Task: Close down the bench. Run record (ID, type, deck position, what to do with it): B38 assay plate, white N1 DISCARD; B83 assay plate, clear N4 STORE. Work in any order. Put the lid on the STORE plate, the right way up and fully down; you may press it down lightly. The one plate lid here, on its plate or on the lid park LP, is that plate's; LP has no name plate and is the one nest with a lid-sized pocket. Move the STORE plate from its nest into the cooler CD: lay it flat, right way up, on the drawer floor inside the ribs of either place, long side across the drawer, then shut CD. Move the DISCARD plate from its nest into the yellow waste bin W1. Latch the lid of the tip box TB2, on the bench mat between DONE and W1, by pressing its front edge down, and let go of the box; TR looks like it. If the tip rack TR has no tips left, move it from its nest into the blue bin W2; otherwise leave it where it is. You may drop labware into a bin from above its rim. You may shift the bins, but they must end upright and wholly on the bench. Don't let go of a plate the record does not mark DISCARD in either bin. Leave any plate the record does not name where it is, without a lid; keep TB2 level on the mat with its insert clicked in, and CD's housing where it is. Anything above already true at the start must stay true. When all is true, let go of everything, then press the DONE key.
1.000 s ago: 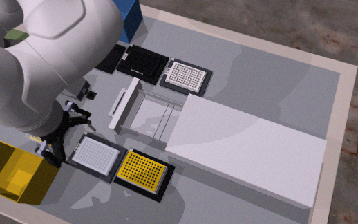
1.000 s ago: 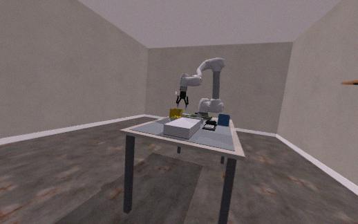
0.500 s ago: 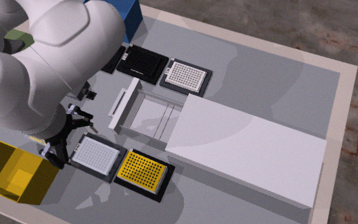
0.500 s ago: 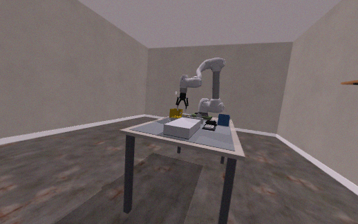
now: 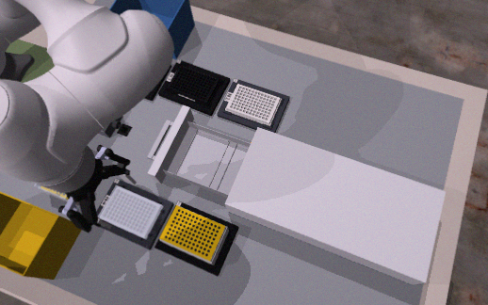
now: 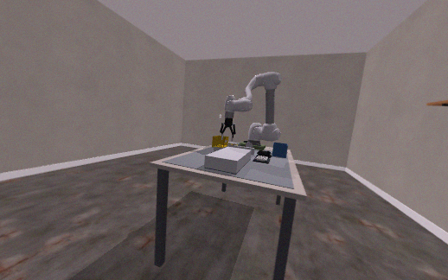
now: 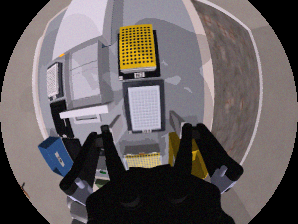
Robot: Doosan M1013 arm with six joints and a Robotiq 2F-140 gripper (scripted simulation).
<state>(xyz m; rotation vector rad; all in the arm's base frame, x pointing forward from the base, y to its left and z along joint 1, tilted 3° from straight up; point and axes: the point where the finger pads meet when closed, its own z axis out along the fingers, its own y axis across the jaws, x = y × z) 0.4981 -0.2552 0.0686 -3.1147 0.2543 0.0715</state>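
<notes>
Right now my hand is 100 mm above the flat grey lid. The rest, counted from my hand: yellow tip rack (160 mm ahead, 80 mm below, 20 mm to the right); then clear assay plate (110 mm below); then yellow bin W1 (200 mm behind, 110 mm to the right, 90 mm below).
</notes>
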